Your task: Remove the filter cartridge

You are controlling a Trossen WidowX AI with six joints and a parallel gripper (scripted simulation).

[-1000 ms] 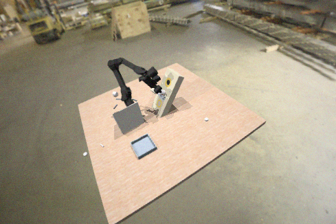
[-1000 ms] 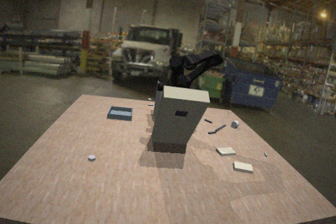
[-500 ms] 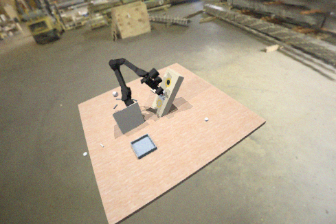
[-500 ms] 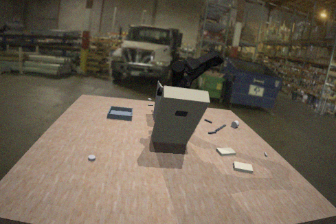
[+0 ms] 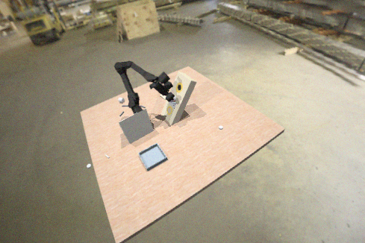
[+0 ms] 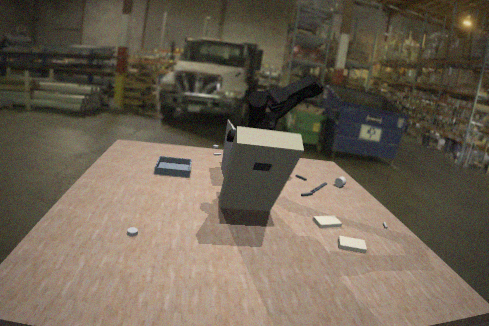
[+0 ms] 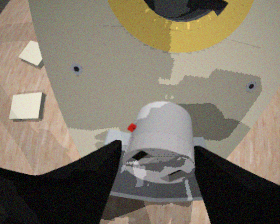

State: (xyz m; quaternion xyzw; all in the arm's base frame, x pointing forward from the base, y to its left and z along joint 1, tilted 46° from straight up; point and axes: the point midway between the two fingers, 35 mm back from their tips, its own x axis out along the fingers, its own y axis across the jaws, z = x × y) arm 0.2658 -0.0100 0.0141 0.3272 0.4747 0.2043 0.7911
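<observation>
Now: gripper tip 5 cm short of the beige service panel and 2 cm above it. From my gripper tip the other things lie so: blue-grey tray: 34 cm behind, 28 cm to the right, 17 cm below; then round filter cartridge: right at my gripper tip.
</observation>
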